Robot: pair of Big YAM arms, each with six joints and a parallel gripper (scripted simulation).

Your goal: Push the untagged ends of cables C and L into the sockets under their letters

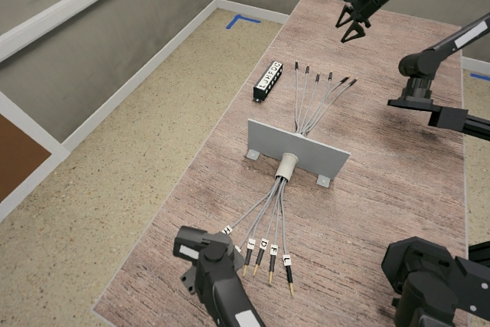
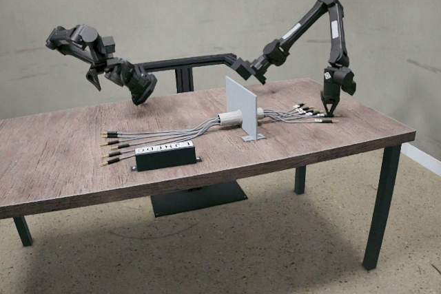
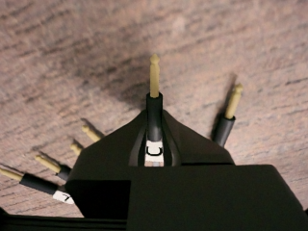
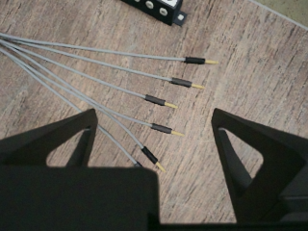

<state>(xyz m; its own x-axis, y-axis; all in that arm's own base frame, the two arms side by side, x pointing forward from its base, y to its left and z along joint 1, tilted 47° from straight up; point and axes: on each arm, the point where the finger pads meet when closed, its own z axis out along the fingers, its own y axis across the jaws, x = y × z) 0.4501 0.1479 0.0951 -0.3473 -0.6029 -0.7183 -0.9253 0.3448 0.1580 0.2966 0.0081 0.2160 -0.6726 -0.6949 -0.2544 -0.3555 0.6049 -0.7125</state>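
The tagged plug lies 180 mm behind my left hand, 20 mm to the right of it and 10 mm below it. Round my left hand: grey upright panel (370 mm to the right, 100 mm behind, 100 mm above); then black cable plug (890 mm to the right, 240 mm behind, 10 mm below).
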